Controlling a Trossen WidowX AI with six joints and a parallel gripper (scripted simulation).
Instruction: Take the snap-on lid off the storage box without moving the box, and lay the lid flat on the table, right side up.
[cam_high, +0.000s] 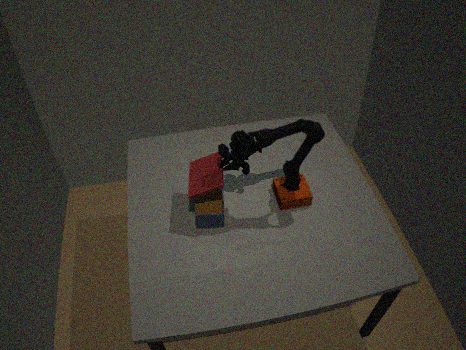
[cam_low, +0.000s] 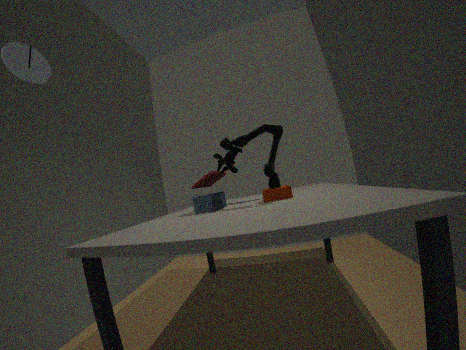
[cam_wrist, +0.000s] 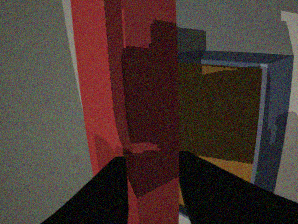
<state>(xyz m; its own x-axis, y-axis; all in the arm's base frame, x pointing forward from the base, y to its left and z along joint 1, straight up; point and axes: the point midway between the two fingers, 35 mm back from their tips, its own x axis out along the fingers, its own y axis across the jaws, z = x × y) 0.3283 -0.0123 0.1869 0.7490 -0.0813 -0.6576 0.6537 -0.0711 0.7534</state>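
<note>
The lid lies 70 mm ahead of my gripper tip, 10 mm to the right of it and 30 mm below it. The rest, counted from my gripper tip: storage box (70 mm ahead, 60 mm to the left, 180 mm below).
</note>
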